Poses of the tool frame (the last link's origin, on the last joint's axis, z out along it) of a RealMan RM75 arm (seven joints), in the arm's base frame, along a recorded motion.
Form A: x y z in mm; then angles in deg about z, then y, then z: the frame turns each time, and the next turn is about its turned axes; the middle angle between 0 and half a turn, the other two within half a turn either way.
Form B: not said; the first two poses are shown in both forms.
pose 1, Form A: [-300.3 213.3 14.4 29.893 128.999 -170.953]
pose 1, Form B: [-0.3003 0.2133 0.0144 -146.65 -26.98 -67.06]
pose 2, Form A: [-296.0 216.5 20.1 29.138 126.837 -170.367]
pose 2, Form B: [-0.2960 0.2165 0.0201 -145.20 -24.96 -69.54]
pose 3, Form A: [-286.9 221.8 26.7 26.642 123.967 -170.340]
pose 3, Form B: [-0.2869 0.2218 0.0267 -144.02 -21.50 -73.62]
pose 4, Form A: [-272.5 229.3 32.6 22.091 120.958 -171.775]
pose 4, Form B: [-0.2725 0.2293 0.0326 -143.90 -17.50 -79.23]
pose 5, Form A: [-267.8 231.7 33.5 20.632 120.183 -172.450]
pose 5, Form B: [-0.2678 0.2317 0.0335 -144.07 -16.52 -80.90]
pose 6, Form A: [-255.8 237.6 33.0 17.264 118.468 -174.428]
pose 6, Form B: [-0.2558 0.2376 0.0330 -144.67 -14.81 -84.86]
